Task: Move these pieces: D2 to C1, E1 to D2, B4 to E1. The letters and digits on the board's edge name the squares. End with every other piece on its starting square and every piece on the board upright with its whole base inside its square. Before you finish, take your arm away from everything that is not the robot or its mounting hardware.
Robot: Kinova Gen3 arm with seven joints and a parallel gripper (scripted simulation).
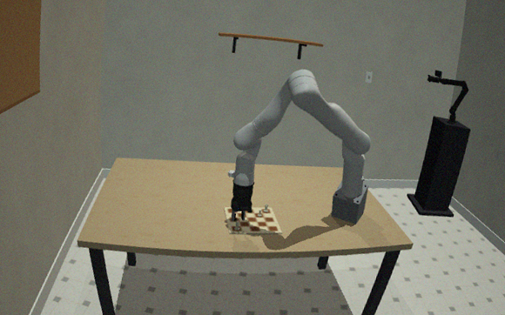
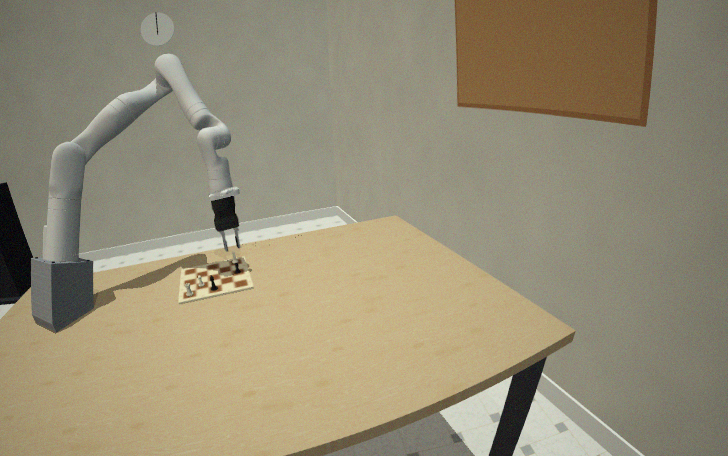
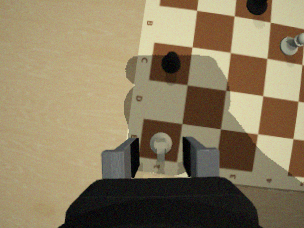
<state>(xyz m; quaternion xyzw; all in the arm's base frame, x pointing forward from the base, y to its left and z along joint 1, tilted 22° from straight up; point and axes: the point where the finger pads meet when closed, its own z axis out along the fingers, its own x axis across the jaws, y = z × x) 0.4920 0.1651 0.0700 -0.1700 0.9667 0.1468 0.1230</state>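
My hand is 5 cm above the white piece. From my hand the other things lie so: chessboard (6 cm behind, 9 cm to the right, 7 cm below).
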